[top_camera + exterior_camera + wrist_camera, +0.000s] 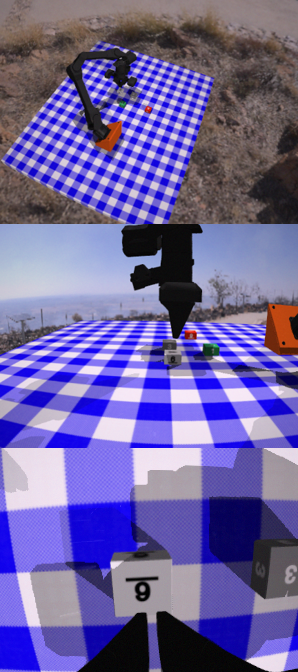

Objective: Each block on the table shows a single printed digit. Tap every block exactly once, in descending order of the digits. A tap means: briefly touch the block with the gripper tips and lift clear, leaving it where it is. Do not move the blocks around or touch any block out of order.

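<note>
The white block marked 6 is 4 cm below my gripper tip. From my gripper tip the other things lie so: red block: 21 cm to the right, 5 cm behind, 4 cm below; grey block marked 3: 8 cm to the right, 4 cm below, 1 cm ahead; green block marked 1: 8 cm behind, 6 cm to the right, 4 cm below.
</note>
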